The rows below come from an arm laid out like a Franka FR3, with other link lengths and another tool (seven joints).
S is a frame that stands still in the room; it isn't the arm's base.
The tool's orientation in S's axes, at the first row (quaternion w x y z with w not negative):
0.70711, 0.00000, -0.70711, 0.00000
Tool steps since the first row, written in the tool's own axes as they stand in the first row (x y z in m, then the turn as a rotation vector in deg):
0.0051, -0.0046, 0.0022, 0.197, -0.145, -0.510
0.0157, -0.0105, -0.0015, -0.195, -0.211, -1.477
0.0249, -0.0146, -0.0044, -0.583, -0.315, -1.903
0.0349, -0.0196, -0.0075, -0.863, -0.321, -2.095
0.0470, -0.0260, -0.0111, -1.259, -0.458, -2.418
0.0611, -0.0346, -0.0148, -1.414, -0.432, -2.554
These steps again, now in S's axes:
-0.0022, -0.0046, 0.0051, 0.510, -0.145, 0.197
0.0015, -0.0105, 0.0157, 1.477, -0.211, -0.195
0.0044, -0.0146, 0.0249, 1.903, -0.315, -0.583
0.0075, -0.0196, 0.0349, 2.095, -0.321, -0.863
0.0111, -0.0260, 0.0470, 2.418, -0.458, -1.259
0.0148, -0.0346, 0.0611, 2.554, -0.432, -1.414

